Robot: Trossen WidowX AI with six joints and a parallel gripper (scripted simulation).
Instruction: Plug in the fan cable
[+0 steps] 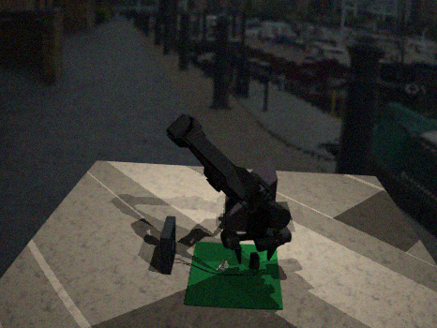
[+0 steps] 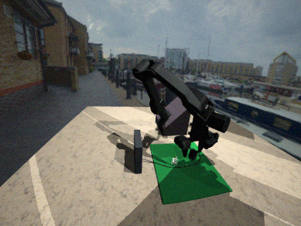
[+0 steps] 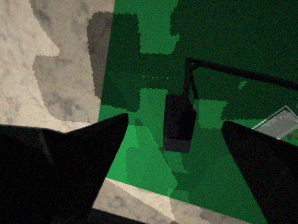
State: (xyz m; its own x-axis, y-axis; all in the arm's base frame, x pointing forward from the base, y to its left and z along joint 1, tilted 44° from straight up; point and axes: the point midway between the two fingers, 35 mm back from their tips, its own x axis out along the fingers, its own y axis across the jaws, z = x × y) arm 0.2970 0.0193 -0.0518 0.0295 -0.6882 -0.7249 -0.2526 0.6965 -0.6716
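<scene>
Right now my gripper tip is 1 cm short of the dark plug and 1 cm below it. Round my gripper tip: green board 4 cm ahead, 5 cm to the right, 3 cm below; pale four-pin header 2 cm ahead, 9 cm to the right, 2 cm below; black fan 1 cm ahead, 23 cm to the right, 4 cm above.
</scene>
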